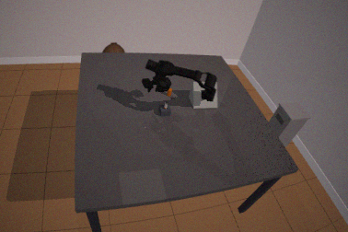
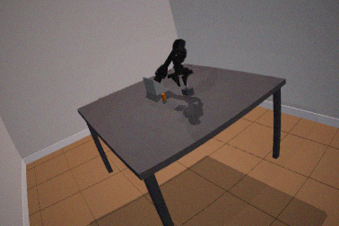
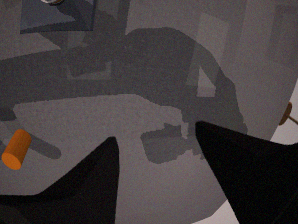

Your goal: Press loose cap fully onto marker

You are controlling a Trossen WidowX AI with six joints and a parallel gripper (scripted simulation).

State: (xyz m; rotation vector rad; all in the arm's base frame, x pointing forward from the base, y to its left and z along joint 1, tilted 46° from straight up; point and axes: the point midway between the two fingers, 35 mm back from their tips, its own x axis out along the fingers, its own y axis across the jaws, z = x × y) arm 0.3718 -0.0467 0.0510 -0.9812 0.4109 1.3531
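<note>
My gripper tip is 150 mm past the orange cap, 80 mm to the left of it and 80 mm above it.
</note>
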